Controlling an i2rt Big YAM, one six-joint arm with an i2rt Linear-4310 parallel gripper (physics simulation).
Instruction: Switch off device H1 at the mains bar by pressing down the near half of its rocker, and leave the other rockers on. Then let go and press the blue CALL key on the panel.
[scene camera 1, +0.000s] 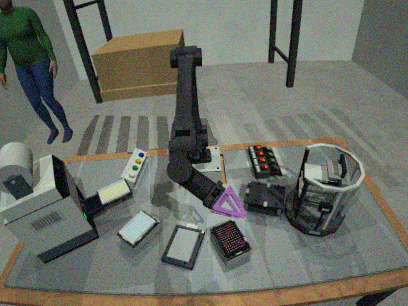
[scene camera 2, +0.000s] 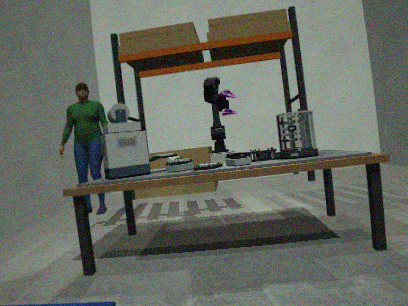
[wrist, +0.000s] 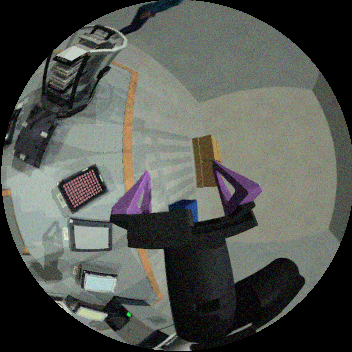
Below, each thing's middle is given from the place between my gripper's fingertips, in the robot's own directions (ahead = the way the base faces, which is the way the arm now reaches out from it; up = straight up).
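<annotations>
The round caged device (scene camera 1: 321, 209) is below my hand by 19 cm. I also find that the device is 20 cm behind my hand and 36 cm to the left of it.
</annotations>
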